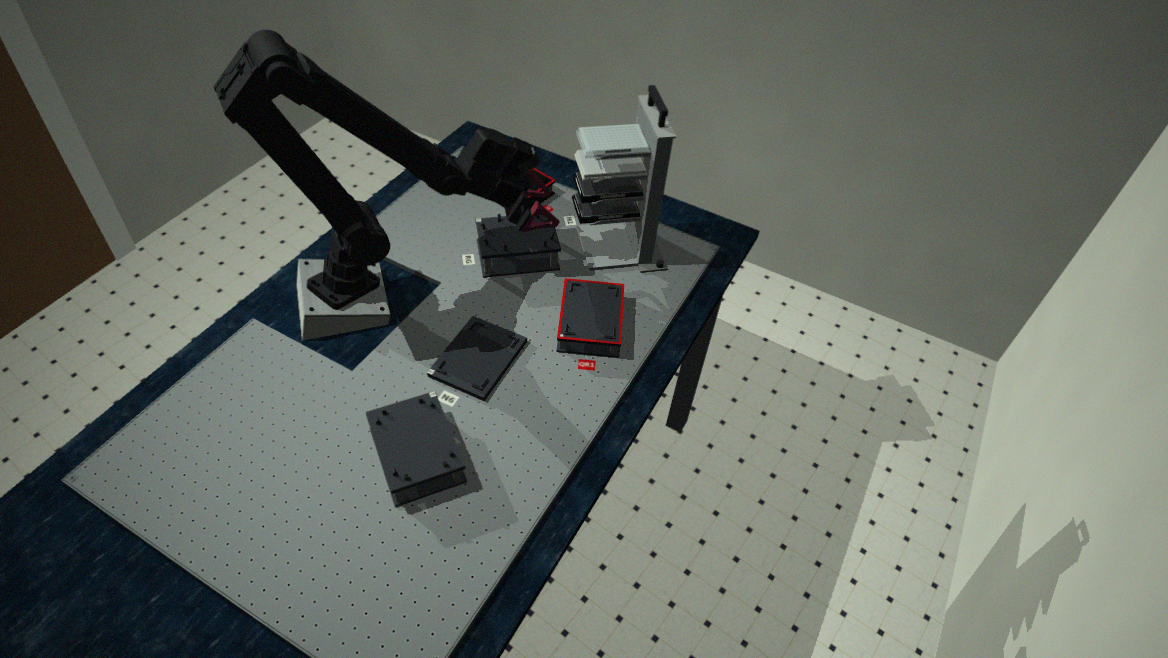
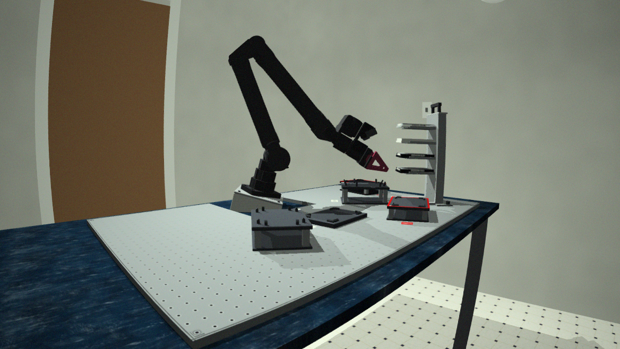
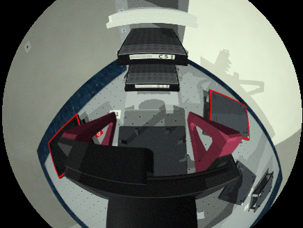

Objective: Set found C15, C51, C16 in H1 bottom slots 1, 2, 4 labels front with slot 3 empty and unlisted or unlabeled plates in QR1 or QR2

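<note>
The raised regrip nest RG is 7 cm below my hand, 5 cm to the right of it and 5 cm behind it. From my hand the other things lie so: quarantine nest QR1: 19 cm ahead, 12 cm to the right, 9 cm below; then plate hotel H1: 14 cm to the left, 13 cm ahead, 4 cm above; then quarantine nest QR2: 20 cm behind, 12 cm to the left, 9 cm below.
</note>
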